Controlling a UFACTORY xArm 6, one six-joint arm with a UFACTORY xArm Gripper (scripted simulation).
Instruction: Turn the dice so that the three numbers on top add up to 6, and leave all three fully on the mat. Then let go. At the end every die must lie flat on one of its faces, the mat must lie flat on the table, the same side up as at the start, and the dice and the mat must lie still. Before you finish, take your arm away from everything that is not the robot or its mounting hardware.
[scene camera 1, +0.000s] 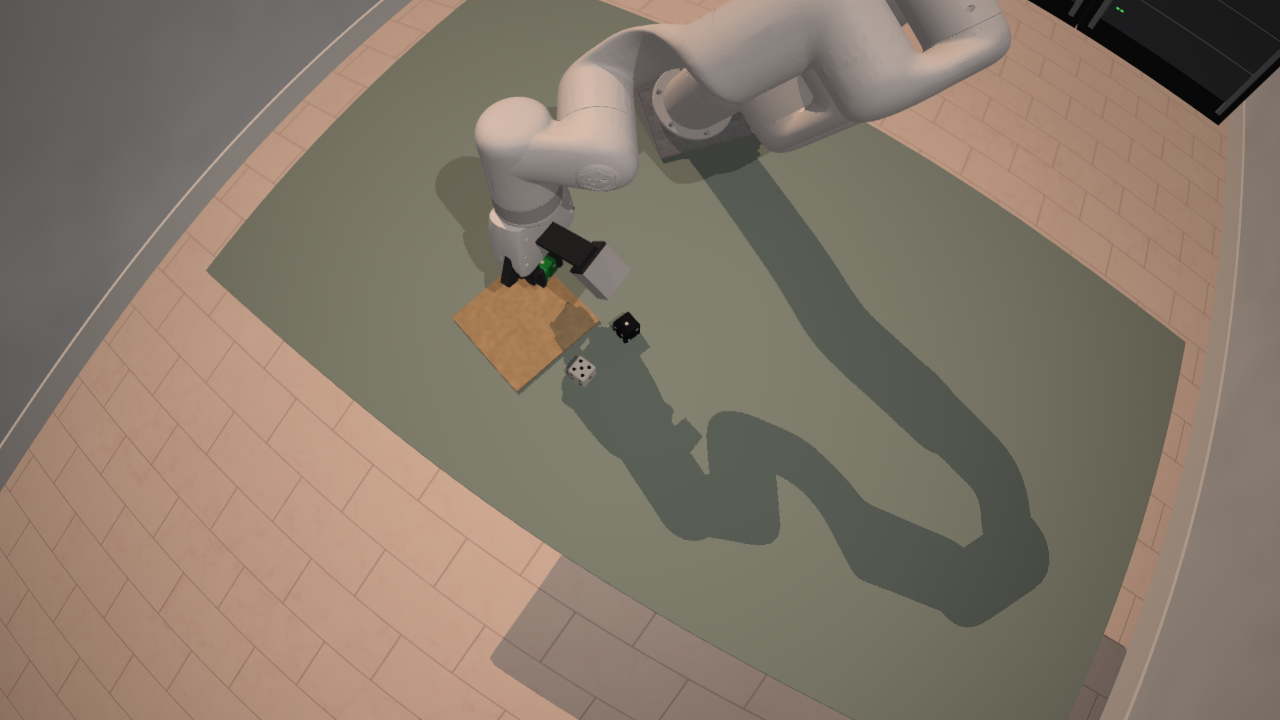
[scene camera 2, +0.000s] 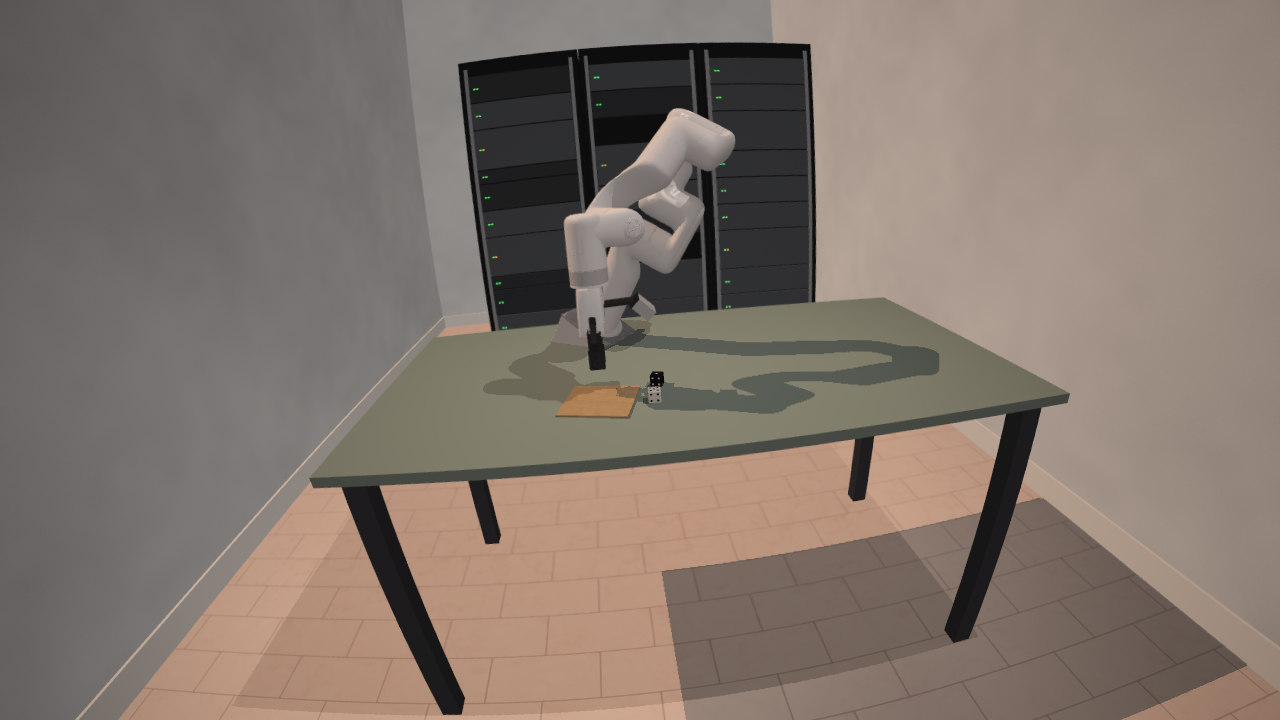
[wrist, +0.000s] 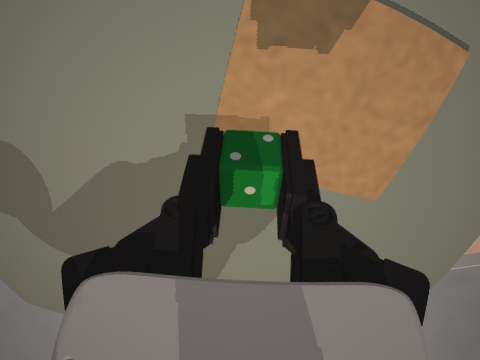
Note:
I see my gripper (scene camera 1: 544, 270), a mat (scene camera 1: 521, 330) and a green die (wrist: 251, 165).
The mat also shows in scene camera 2 (scene camera 2: 584, 401) and in the wrist view (wrist: 361, 90). My gripper is seen too in the wrist view (wrist: 251, 153).

